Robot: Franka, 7 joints.
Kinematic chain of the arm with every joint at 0, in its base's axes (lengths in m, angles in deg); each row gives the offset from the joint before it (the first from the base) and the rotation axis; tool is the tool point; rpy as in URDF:
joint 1: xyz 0 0 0.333 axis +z
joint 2: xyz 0 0 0 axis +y
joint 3: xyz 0 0 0.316 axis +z
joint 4: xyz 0.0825 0 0 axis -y
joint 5: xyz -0.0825 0 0.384 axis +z
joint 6: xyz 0 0 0 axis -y
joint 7: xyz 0.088 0 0 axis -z
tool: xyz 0 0 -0.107 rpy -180 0 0
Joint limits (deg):
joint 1: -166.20..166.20
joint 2: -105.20..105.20
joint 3: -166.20..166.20
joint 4: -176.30..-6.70
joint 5: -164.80..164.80
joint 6: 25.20..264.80
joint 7: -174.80..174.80
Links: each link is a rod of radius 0.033 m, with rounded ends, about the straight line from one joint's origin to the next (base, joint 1, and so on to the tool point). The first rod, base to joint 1, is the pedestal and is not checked.
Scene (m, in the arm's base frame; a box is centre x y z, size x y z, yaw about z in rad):
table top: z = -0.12
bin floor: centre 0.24 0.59 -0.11 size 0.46 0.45 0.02 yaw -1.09
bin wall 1: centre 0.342 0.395 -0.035 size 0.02 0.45 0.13 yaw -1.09
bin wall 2: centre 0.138 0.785 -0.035 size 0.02 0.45 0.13 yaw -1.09
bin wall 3: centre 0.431 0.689 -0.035 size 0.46 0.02 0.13 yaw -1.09
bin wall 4: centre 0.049 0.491 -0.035 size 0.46 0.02 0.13 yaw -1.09
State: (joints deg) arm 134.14 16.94 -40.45 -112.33 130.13 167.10 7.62
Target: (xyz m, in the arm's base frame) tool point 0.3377 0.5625 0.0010
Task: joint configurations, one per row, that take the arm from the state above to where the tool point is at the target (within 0.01 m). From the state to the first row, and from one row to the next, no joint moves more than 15 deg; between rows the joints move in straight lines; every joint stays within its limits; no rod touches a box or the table.
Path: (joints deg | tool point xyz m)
1: 124.00 31.35 -39.57 -105.39 129.64 162.96 7.62 | 0.0665 0.6286 0.3042
2: 113.86 45.77 -38.70 -98.45 129.14 158.81 7.62 | 0.1557 0.6413 0.2178
3: 103.72 60.18 -37.82 -91.50 128.65 154.67 7.62 | 0.2499 0.6212 0.1152
4: 93.58 74.60 -36.94 -84.56 128.16 150.52 7.62 | 0.3377 0.5625 0.0010

